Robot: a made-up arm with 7 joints.
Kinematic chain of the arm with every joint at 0, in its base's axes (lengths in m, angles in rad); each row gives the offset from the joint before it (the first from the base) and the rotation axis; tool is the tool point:
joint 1: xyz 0 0 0.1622 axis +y
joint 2: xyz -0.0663 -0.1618 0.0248 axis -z
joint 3: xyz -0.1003 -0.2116 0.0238 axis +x
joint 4: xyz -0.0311 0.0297 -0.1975 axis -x
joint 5: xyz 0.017 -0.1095 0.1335 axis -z
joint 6: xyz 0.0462 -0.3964 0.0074 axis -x
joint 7: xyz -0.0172 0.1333 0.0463 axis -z
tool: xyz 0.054 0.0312 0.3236
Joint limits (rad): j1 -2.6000..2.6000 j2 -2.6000..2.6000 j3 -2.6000..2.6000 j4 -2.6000..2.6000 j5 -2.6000..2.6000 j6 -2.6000..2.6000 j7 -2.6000..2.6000
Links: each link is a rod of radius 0.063 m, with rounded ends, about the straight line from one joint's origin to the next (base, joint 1, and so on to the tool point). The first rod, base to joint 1, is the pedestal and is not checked.
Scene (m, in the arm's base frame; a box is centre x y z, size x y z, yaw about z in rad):
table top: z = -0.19
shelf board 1: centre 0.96 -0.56 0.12 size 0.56 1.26 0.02 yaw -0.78
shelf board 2: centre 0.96 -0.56 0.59 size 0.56 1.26 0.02 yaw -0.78
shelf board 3: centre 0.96 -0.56 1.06 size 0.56 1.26 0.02 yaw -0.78
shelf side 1: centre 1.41 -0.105 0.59 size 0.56 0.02 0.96 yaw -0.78
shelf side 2: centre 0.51 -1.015 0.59 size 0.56 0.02 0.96 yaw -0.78
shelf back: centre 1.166 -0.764 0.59 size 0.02 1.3 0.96 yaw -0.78
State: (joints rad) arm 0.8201 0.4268 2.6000 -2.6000 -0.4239 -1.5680 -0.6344
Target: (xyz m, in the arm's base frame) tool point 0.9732 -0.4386 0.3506
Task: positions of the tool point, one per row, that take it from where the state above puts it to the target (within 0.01 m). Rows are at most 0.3 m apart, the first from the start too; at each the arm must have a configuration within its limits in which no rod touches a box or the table.
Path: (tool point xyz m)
1: 0.7609 -0.3592 0.8701
2: 0.6738 -0.2744 0.8695
3: 0.5884 -0.2047 0.8463
4: 0.6754 -0.1809 0.5981
5: 0.6717 -0.1403 0.3506
6: 0.7865 -0.2227 0.3698
7: 0.8905 -0.3233 0.3693
8: 0.9732 -0.4387 0.3506

